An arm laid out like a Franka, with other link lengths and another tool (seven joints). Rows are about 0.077 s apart.
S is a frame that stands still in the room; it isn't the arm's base.
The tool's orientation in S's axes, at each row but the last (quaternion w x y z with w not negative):
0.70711, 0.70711, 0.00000, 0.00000
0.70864, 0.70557, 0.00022, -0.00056
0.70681, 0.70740, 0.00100, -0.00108
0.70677, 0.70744, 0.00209, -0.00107
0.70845, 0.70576, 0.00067, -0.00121
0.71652, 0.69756, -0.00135, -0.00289
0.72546, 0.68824, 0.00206, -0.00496
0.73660, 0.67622, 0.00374, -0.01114
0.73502, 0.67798, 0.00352, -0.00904
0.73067, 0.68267, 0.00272, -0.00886
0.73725, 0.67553, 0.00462, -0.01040
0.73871, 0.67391, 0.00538, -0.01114
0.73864, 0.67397, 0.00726, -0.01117
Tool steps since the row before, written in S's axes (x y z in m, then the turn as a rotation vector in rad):
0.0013, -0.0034, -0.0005, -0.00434, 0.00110, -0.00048
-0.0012, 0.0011, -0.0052, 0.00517, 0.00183, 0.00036
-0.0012, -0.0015, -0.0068, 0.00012, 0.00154, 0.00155
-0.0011, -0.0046, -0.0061, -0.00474, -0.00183, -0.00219
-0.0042, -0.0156, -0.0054, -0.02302, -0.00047, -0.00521
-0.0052, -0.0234, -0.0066, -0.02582, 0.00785, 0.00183
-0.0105, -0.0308, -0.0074, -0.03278, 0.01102, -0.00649
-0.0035, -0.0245, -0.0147, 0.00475, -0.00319, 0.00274
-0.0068, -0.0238, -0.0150, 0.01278, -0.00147, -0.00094
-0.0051, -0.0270, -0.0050, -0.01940, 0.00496, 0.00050
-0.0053, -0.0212, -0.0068, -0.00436, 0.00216, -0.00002
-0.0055, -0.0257, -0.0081, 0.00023, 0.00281, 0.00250
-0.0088, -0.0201, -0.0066, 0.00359, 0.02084, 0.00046
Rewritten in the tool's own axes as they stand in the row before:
0.0013, -0.0005, 0.0034, -0.00434, -0.00048, -0.00110
-0.0012, -0.0052, -0.0011, 0.00517, 0.00037, -0.00183
-0.0012, -0.0068, 0.0015, 0.00012, 0.00155, -0.00154
-0.0011, -0.0061, 0.0046, -0.00473, -0.00221, 0.00183
-0.0042, -0.0055, 0.0156, -0.02301, -0.00527, 0.00047
-0.0050, -0.0072, 0.0232, -0.02587, 0.00198, -0.00764
-0.0103, -0.0091, 0.0304, -0.03276, -0.00623, -0.01122
-0.0029, -0.0168, 0.0232, 0.00473, 0.00256, 0.00337
-0.0063, -0.0170, 0.0226, 0.01281, -0.00082, 0.00130
-0.0048, -0.0069, 0.0266, -0.01945, 0.00051, -0.00476
-0.0050, -0.0087, 0.0206, -0.00438, 0.00007, -0.00212
-0.0051, -0.0105, 0.0249, 0.00015, 0.00275, -0.00257
-0.0085, -0.0086, 0.0195, 0.00344, 0.00245, -0.02073

